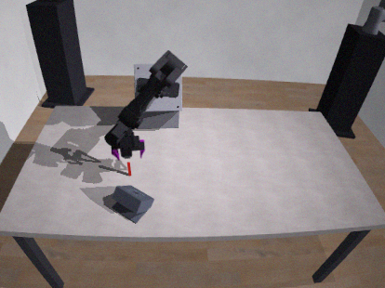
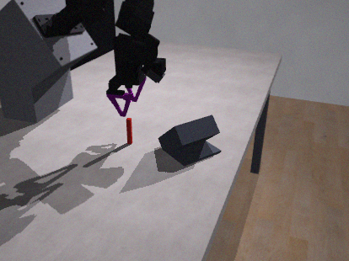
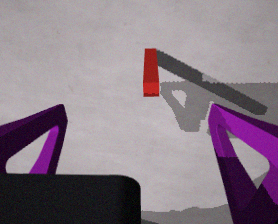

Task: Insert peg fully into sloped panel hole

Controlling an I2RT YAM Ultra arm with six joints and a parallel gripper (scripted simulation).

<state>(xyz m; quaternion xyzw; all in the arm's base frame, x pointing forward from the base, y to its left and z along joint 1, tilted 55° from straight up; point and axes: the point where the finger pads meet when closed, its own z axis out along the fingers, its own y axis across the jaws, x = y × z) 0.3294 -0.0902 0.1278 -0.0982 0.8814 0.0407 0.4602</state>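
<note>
Now: hand 1 cm to the left of the red peg and 8 cm above it.
</note>
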